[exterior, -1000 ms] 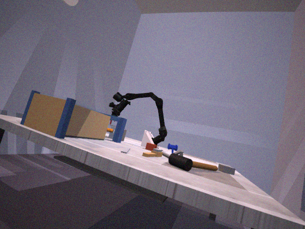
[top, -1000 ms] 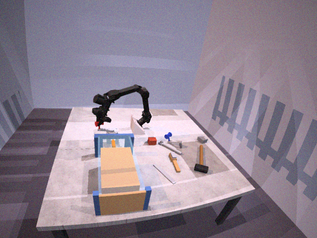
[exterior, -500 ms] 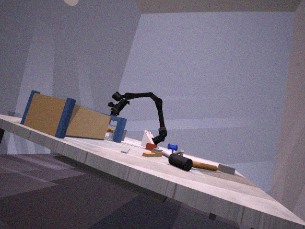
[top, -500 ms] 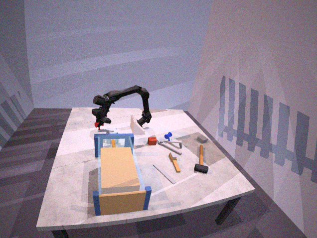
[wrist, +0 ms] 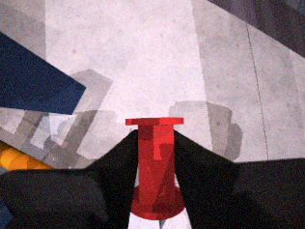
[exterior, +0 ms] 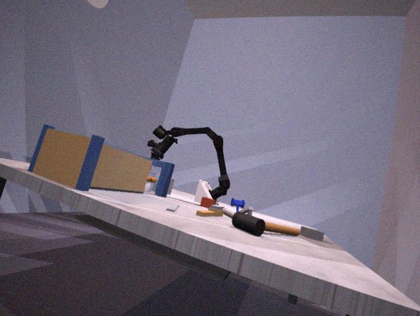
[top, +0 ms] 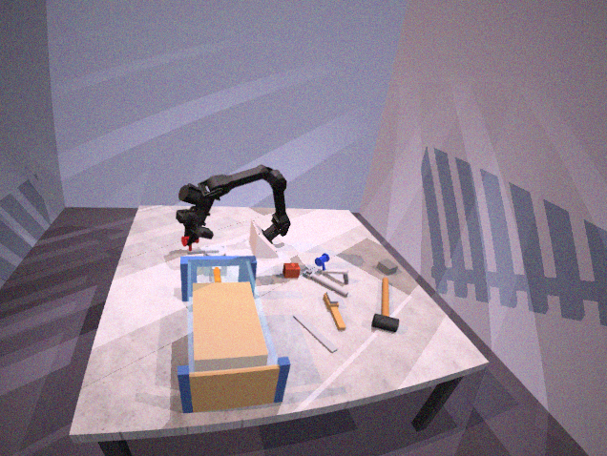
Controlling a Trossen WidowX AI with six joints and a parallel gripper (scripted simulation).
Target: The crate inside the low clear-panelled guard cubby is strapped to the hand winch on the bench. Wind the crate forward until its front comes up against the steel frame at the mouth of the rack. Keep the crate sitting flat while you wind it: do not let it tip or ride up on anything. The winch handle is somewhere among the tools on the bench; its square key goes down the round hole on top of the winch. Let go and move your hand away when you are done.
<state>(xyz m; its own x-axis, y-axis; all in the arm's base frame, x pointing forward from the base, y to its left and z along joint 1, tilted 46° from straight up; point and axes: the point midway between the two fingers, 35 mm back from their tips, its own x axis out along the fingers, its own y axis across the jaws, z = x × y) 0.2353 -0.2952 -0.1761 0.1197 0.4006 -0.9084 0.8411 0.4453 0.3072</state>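
Right now the winch handle is 20 mm behind my gripper tip, 50 mm to the left of it and 30 mm below it. The rest, counted from my gripper tip: red winch handle grip 10 mm behind, 10 mm to the left; pale winch body 50 mm behind, 100 mm to the left, 100 mm below; clear-panelled cubby 370 mm ahead, 150 mm to the left, 20 mm below.
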